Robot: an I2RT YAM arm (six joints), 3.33 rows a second.
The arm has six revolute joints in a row. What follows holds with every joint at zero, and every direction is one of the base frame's.
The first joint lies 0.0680 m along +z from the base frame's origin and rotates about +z.
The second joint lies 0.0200 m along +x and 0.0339 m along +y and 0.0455 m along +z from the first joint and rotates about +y.
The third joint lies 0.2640 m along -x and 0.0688 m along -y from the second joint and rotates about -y.
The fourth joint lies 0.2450 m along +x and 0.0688 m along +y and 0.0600 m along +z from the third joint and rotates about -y.
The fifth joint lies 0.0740 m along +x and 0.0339 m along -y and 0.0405 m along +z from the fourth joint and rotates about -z.
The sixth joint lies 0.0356 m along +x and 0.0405 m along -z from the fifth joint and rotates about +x.
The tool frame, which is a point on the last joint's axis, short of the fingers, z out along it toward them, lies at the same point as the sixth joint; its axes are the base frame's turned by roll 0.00, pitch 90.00 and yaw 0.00 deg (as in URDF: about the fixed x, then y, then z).
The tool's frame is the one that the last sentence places.
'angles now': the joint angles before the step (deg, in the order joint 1, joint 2, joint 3, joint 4, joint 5, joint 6). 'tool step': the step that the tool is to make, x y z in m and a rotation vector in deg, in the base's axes. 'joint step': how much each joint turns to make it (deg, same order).
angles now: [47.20 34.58 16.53 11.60 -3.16 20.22]
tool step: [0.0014 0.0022 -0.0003 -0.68 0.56 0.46]
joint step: [0.08 1.14 0.48 -0.22 -0.37 -0.10]
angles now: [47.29 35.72 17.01 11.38 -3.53 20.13]
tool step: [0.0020 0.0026 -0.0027 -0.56 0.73 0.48]
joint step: [-0.01 1.53 0.01 0.62 -0.50 0.09]
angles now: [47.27 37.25 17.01 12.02 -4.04 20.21]
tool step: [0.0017 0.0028 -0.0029 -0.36 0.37 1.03]
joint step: [0.01 1.54 -0.18 1.19 -1.02 -0.12]
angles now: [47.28 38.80 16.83 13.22 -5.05 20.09]
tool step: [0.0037 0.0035 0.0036 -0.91 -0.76 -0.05]
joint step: [-0.08 1.88 1.29 0.34 0.15 -1.17]
